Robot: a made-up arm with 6 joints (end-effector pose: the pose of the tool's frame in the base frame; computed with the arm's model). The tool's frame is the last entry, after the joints.
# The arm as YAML. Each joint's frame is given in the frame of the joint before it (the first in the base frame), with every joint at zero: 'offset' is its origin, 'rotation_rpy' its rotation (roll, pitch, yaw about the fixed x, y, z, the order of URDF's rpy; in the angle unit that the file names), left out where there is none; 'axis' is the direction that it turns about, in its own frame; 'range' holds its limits. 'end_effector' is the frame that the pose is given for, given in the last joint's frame.
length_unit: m
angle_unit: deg
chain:
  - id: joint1
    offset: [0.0, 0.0, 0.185]
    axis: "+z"
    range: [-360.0, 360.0]
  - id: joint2
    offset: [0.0, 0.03, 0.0]
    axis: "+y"
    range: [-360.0, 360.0]
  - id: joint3
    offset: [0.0, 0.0, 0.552]
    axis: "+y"
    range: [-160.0, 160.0]
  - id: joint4
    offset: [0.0, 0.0, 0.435]
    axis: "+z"
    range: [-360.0, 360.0]
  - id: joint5
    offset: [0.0, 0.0, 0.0]
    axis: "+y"
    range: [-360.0, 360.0]
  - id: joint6
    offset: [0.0, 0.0, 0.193]
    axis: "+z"
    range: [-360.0, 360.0]
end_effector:
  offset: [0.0, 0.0, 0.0]
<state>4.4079 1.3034 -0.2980 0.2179 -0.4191 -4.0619</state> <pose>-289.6 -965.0 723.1 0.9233 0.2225 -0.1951 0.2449</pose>
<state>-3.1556 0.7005 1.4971 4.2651 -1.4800 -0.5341</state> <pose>-676.3 -193.8 274.3 0.0808 -0.0291 0.8368 -0.5408</pose>
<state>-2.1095 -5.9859 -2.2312 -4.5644 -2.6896 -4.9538</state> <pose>-1.2 102.1 631.6 0.1399 0.5178 0.2050 -0.8187</pose>
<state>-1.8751 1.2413 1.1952 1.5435 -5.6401 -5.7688</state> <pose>-131.2 -904.1 -87.3 0.2911 0.8664 -0.2437 0.3244</pose>
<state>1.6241 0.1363 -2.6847 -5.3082 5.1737 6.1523</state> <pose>120.1 -129.6 245.7 0.4048 -0.4598 0.7833 -0.1054</pose>
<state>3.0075 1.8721 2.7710 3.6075 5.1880 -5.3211</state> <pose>-8.8 -106.9 137.9 0.8392 0.3294 0.1057 0.4196</pose>
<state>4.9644 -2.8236 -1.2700 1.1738 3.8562 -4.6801</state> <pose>-61.1 -110.1 -467.3 0.8712 -0.0531 -0.4182 -0.2515</pose>
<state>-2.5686 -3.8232 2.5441 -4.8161 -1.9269 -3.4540</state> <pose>-73.1 131.3 -155.9 0.1062 0.5106 -0.5796 -0.6262</pose>
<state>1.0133 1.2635 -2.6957 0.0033 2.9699 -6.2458</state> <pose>126.9 260.5 418.5 0.6223 -0.3272 0.6135 0.3596</pose>
